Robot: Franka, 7 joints.
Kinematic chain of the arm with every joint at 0, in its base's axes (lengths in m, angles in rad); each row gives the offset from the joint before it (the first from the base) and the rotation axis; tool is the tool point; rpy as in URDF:
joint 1: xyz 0 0 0.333 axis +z
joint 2: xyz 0 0 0 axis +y
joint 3: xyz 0 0 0.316 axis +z
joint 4: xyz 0.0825 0 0 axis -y
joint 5: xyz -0.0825 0 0.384 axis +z
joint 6: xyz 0 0 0 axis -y
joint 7: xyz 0.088 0 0 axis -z
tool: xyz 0 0 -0.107 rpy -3.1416 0 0
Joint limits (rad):
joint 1: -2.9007..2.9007
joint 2: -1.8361..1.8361
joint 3: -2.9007..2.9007
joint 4: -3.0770..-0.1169
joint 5: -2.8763..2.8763
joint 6: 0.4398..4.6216
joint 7: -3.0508..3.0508
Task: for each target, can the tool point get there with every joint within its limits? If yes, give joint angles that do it. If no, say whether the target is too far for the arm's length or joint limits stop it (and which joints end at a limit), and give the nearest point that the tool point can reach.
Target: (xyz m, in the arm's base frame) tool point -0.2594 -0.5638 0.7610
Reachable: yes | joints 0.1499 -0.4190 -1.6580 -1.3845 -2.0262 1.6289 1.2465
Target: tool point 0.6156 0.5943 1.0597
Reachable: no: too far | nearest point 0.4704 0.4542 0.8883 | short by 0.265 m
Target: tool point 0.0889 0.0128 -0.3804
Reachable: no: joint limits stop it (at a limit: joint 2) | nearest point 0.1062 0.0153 -0.3308 | short by 0.053 m
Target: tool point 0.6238 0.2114 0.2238
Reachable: yes | joints 0.8054 1.0185 -0.9016 -1.3570 -1.9263 3.7569 -1.7177
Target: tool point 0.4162 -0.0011 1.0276
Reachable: yes | joints -2.2113 0.1999 2.4246 -1.0855 -0.9577 2.4371 -1.8682
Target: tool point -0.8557 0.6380 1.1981
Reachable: no: too far | nearest point -0.5343 0.3984 0.8732 | short by 0.516 m
